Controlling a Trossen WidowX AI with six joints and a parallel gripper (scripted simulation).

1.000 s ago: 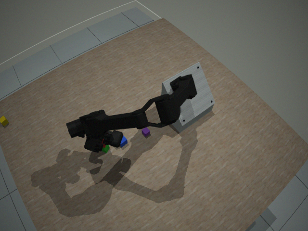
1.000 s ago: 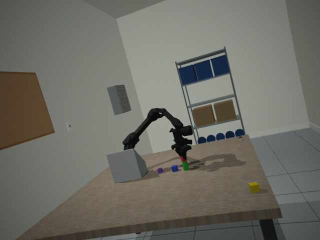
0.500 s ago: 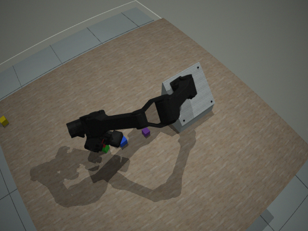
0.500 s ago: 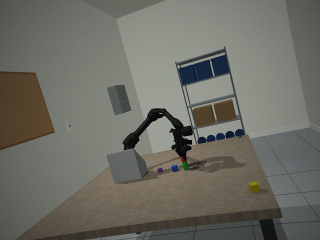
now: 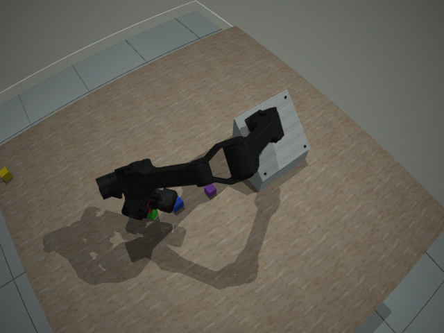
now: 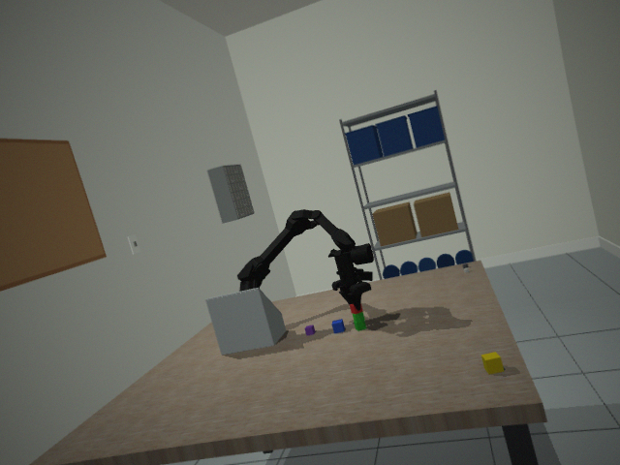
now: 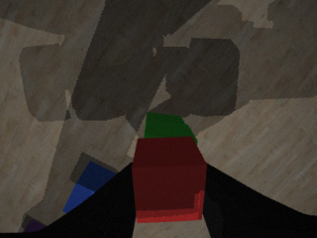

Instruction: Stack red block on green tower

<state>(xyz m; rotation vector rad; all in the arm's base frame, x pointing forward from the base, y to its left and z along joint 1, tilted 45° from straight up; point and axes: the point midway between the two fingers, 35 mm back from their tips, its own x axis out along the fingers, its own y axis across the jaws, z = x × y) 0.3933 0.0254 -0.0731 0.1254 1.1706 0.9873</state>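
Right now my gripper tip is 1 cm below the small red block. From my gripper tip the other things lie so: yellow block 37 cm ahead, 47 cm to the right, 5 cm below; blue block 8 cm behind, 2 cm to the left, 5 cm below; purple block 20 cm behind, 5 cm to the left, 6 cm below.
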